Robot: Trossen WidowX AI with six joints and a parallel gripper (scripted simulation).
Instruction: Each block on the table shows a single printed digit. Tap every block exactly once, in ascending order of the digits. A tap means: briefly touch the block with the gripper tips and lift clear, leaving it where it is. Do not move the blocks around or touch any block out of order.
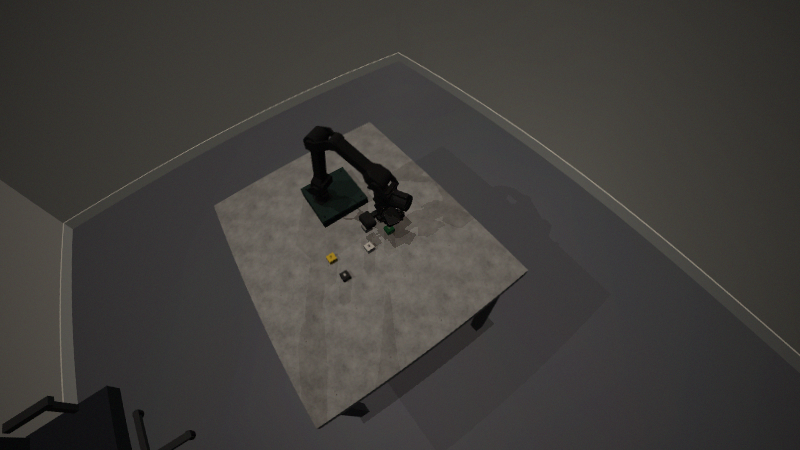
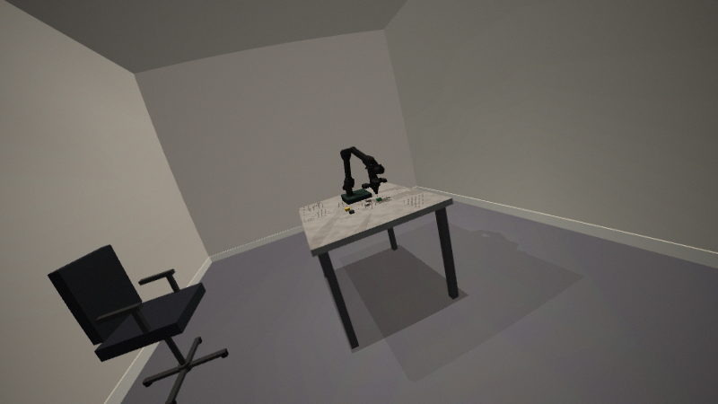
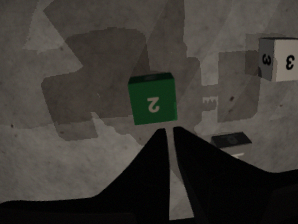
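Now: the green block 40 mm below my gripper tip, 10 mm to the left of it and 10 mm ahead of it. Also, from my gripper tip: yellow block (240 mm to the right, 60 mm behind, 40 mm below); white block (100 mm to the right, 40 mm below, 10 mm ahead); grey block (70 mm behind, 50 mm to the right, 40 mm below).
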